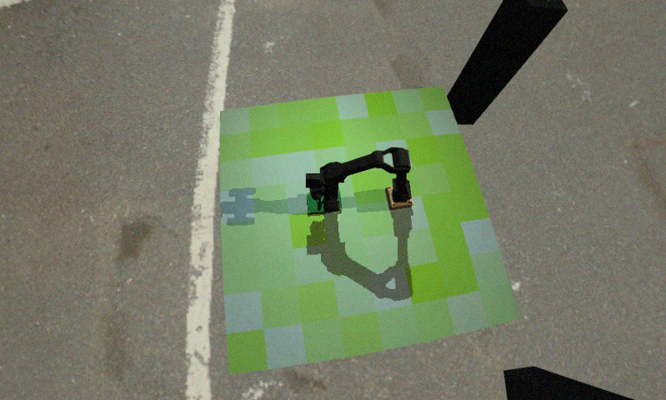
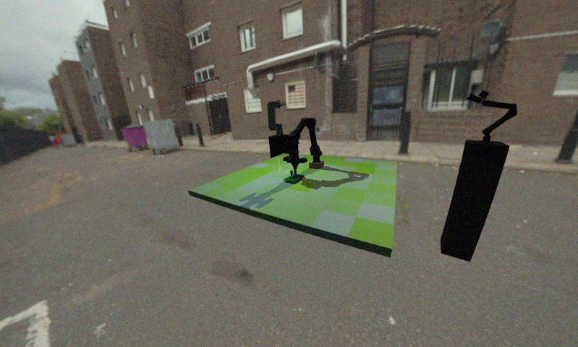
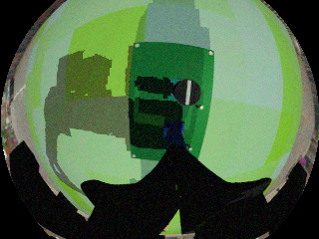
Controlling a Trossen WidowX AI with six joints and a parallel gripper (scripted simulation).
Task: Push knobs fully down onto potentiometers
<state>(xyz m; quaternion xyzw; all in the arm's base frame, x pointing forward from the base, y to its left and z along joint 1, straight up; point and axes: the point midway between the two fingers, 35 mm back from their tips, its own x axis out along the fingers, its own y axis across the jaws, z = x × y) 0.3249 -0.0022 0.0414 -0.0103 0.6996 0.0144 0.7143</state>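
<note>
My gripper tip is 50 mm short of the round dark knob. Round my gripper tip: blue knob: 10 mm below.
</note>
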